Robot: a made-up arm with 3 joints.
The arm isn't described. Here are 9 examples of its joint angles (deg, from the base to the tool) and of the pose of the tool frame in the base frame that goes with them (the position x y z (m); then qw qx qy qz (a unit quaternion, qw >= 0)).
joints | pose
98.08 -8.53 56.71 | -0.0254 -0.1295 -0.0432 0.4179 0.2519 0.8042 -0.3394
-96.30 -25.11 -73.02 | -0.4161 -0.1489 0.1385 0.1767 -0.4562 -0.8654 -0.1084
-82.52 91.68 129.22 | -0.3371 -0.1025 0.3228 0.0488 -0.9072 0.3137 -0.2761
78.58 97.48 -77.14 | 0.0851 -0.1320 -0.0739 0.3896 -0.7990 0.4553 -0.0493
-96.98 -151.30 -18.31 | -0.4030 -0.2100 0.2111 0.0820 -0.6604 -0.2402 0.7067
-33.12 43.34 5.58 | -0.1649 -0.1201 0.3037 0.8521 0.1806 -0.3419 -0.3526
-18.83 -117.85 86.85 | -0.1209 -0.2524 0.2747 0.6004 -0.0487 0.6011 0.5252
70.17 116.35 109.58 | 0.0736 -0.1423 -0.0975 0.3759 0.2755 -0.2500 -0.8487
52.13 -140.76 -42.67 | 0.0882 -0.2143 0.0796 0.3742 0.5039 -0.1601 0.7619
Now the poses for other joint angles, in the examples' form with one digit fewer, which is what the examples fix.
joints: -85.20 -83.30 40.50
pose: -0.346 -0.212 0.187 0.770 -0.263 -0.275 0.513
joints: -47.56 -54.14 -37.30
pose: -0.267 -0.180 0.289 0.634 -0.295 -0.602 0.385
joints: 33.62 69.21 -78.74
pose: 0.091 -0.114 0.167 0.675 -0.697 0.163 -0.180
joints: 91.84 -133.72 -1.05
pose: 0.009 -0.216 -0.091 0.263 0.691 0.314 0.596
